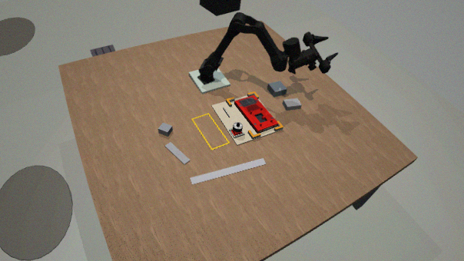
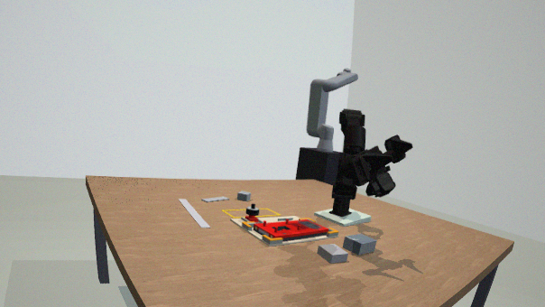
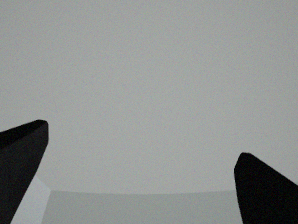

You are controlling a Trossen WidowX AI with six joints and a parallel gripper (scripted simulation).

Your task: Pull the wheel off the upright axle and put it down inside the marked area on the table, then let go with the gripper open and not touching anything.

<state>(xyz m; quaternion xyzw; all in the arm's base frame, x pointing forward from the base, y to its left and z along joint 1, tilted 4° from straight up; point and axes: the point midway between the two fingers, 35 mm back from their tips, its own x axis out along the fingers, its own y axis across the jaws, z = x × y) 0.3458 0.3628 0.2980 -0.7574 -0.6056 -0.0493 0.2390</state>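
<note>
The wheel lies 30 mm behind my gripper tip, 480 mm to the right of it and 260 mm below it. Also, from my gripper tip: short grey bar (70 mm behind, 740 mm to the right, 300 mm below); then long pale strip (110 mm ahead, 620 mm to the right, 300 mm below); then grey cube (200 mm behind, 720 mm to the right, 290 mm below).
</note>
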